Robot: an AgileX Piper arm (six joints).
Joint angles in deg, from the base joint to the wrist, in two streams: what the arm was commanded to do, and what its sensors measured. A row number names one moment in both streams.
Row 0, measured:
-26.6 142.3 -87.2 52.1 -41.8 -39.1
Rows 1 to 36, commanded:
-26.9 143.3 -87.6 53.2 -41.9 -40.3
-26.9 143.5 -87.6 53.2 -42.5 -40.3
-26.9 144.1 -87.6 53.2 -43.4 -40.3
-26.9 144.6 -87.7 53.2 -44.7 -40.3
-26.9 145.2 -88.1 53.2 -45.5 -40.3
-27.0 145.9 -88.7 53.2 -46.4 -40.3
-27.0 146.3 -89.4 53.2 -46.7 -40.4
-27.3 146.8 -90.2 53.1 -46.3 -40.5
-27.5 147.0 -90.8 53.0 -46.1 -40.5
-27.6 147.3 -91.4 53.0 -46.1 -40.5
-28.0 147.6 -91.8 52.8 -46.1 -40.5
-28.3 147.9 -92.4 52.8 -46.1 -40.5
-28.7 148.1 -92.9 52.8 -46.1 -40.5
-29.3 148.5 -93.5 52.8 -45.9 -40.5
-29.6 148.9 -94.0 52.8 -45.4 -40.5
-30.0 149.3 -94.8 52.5 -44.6 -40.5
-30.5 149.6 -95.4 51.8 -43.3 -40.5
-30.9 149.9 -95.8 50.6 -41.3 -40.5
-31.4 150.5 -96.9 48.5 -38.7 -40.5
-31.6 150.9 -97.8 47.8 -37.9 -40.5
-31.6 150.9 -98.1 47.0 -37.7 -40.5
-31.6 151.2 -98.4 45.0 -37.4 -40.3
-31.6 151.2 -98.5 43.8 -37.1 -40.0
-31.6 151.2 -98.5 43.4 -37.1 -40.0
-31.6 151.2 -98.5 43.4 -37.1 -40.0
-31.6 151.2 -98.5 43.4 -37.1 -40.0
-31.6 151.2 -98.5 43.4 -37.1 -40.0
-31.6 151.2 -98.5 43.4 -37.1 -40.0
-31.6 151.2 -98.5 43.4 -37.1 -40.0
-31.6 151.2 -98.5 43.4 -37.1 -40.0
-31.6 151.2 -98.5 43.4 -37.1 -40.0
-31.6 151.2 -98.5 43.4 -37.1 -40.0
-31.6 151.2 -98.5 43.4 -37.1 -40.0
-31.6 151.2 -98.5 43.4 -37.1 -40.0
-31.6 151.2 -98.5 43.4 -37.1 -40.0
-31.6 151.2 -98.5 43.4 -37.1 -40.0
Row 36, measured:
-31.4 151.2 -98.1 44.1 -37.3 -39.9
